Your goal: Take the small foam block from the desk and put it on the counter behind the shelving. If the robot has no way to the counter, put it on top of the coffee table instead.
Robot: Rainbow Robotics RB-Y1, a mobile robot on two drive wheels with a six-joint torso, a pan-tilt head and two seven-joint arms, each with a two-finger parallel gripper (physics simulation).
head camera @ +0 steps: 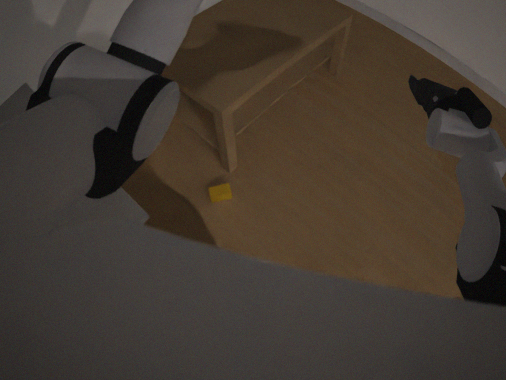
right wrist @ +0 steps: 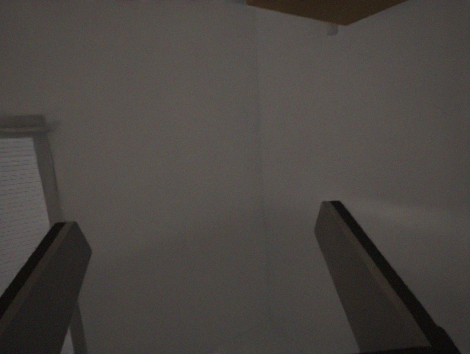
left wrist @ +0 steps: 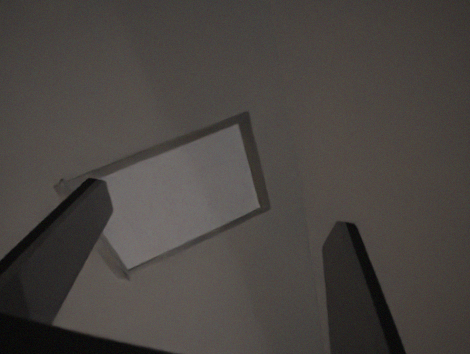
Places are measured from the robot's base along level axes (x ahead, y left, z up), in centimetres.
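Pixels of known places: left gripper, fingertip midpoint: (left wrist: 217, 215); right gripper, fingertip midpoint: (head camera: 431, 86) (right wrist: 206, 225).
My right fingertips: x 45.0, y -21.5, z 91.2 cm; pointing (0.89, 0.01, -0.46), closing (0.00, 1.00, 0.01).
Note:
Behind a point stands the place of what it marks.
A small yellow block (head camera: 220, 193) {x 43.0, y 35.3, z 6.0 cm}, which looks like the foam block, lies on the wooden floor just in front of the near leg of a low wooden table (head camera: 225, 87) {x 67.6, y 38.2, z 45.0 cm} in the head view. The table has a lower shelf and looks like the coffee table. My left gripper (left wrist: 217, 215) {x 45.6, y 10.0, z 144.7 cm} is open and empty, facing a wall; in the head view its fingers do not show. My right gripper (right wrist: 206, 225) {x 45.0, y -21.5, z 91.2 cm} is open and empty, raised to the right of the table and away from the block. The desk, counter and shelving cannot be made out.
The wooden floor (head camera: 350, 175) {x 70.0, y -17.6, z 0.0 cm} runs right of the table to the wall's skirting (head camera: 425, 45) {x 188.0, y -61.8, z 3.9 cm}. My grey body hides the lower part of the head view, and my left arm (head camera: 155, 25) {x 8.2, y 18.8, z 123.7 cm} covers the upper left. The left wrist view shows a framed bright panel (left wrist: 185, 195) {x 153.3, y -135.7, z 147.9 cm}.

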